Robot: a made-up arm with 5 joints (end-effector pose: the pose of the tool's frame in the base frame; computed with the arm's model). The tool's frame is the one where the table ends.
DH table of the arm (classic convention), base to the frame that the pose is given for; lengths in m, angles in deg. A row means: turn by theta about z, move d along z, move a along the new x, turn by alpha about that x. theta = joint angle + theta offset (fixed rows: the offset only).
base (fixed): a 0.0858  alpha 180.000  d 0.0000  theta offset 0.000
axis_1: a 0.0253  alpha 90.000  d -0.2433  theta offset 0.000
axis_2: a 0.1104  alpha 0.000  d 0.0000  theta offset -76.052
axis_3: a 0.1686  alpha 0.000  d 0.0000  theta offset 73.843
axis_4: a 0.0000  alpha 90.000  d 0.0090  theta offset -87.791
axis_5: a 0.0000  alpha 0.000  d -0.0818  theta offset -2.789
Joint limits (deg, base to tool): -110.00..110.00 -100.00..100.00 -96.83..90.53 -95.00..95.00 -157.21..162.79
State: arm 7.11 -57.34 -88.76 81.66 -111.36
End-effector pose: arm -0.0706 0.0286 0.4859 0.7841 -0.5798 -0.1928 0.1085
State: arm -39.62 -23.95 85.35 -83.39 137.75
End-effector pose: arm 0.2097 0.1143 0.2378 -0.6129 -0.5582 0.5586 0.0264
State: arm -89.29 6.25 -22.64 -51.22 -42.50
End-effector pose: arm 0.0800 0.2545 0.4763 0.9049 -0.3787 0.0727 0.1800
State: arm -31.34 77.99 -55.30 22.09 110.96
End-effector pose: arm 0.3815 0.1906 0.1230 -0.2389 -0.3012 0.8661 0.3194
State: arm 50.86 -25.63 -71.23 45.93 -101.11
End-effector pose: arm 0.1104 -0.0160 0.5814 0.4208 -0.8433 -0.3263 0.0731
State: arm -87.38 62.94 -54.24 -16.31 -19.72
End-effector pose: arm 0.0942 0.3814 0.2601 0.6160 -0.4322 0.3533 0.5559
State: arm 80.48 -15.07 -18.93 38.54 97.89
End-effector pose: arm 0.1345 -0.2359 0.4468 -0.6780 -0.0262 0.0935 0.7286
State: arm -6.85 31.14 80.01 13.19 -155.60
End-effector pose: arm 0.0873 0.0092 0.0942 -0.2928 0.0379 -0.9261 0.2349
